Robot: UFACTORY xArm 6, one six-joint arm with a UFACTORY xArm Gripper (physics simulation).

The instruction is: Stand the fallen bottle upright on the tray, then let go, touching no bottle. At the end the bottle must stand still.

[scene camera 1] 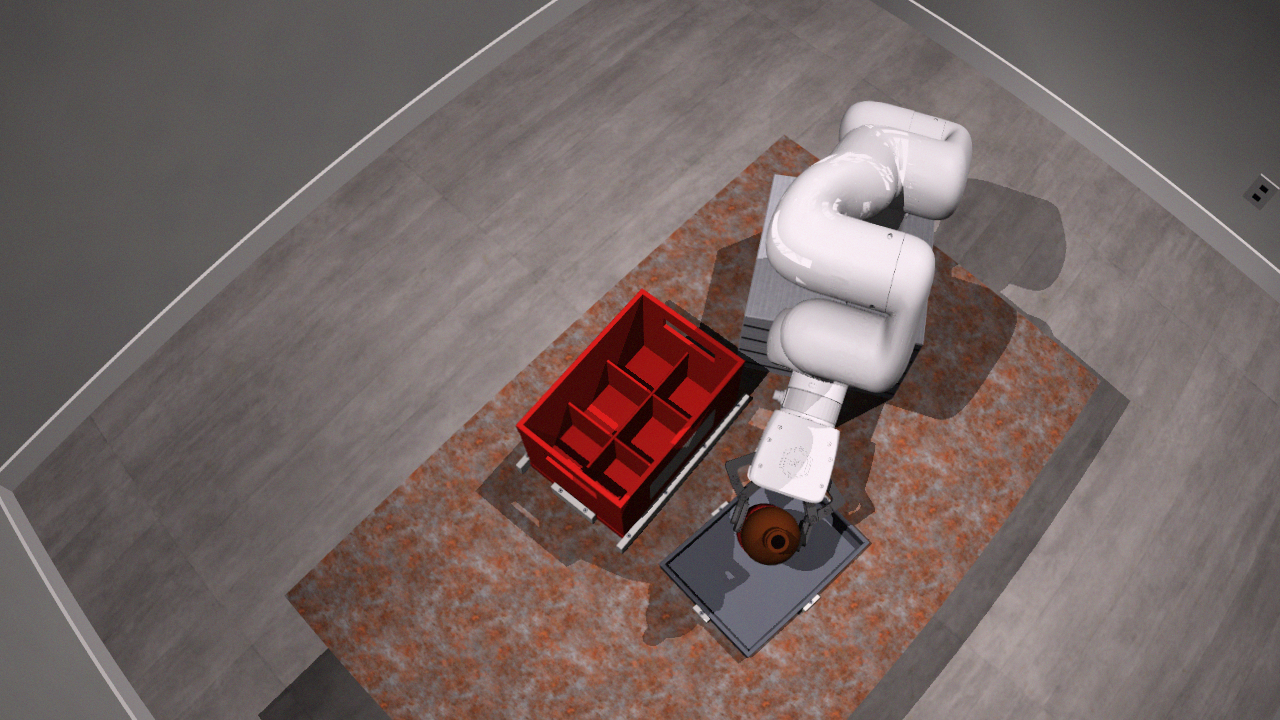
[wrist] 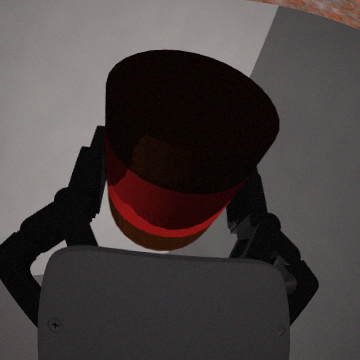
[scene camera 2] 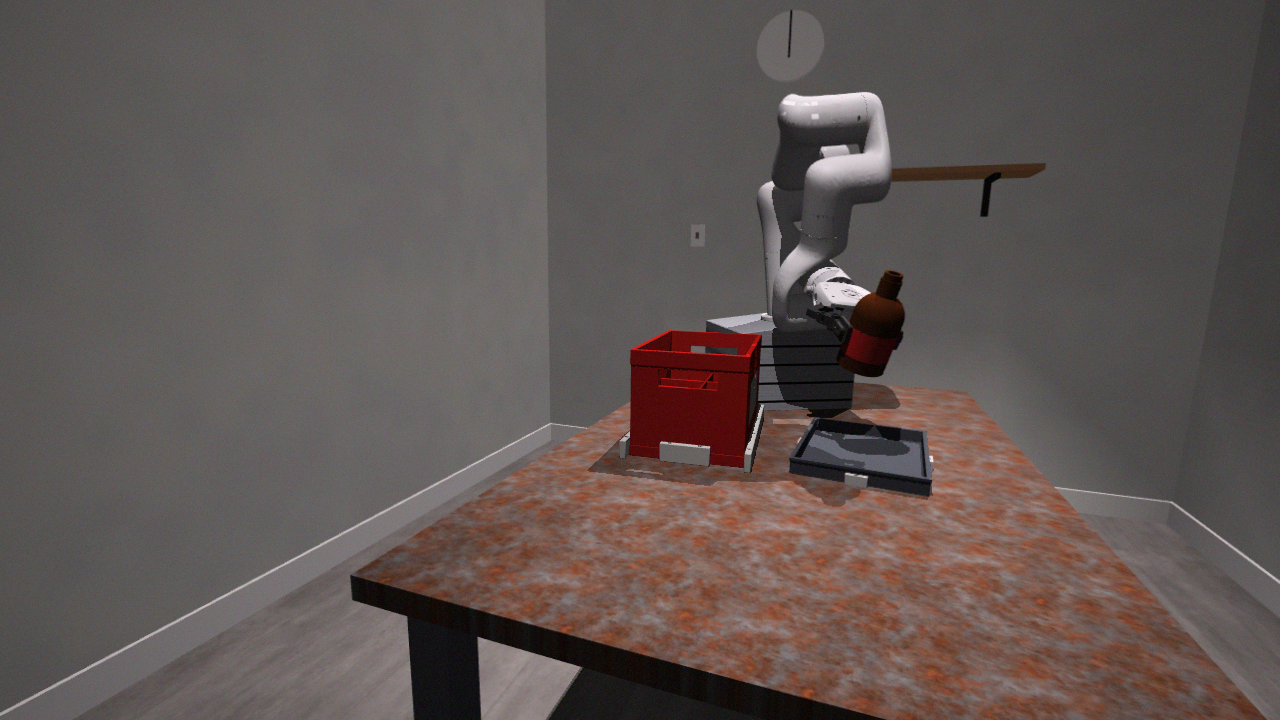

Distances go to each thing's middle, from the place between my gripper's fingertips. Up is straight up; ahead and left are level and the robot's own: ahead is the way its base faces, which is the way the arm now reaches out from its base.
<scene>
The brown bottle [scene camera 2: 877, 319] is 1 cm behind my hand and 2 cm above it.
</scene>
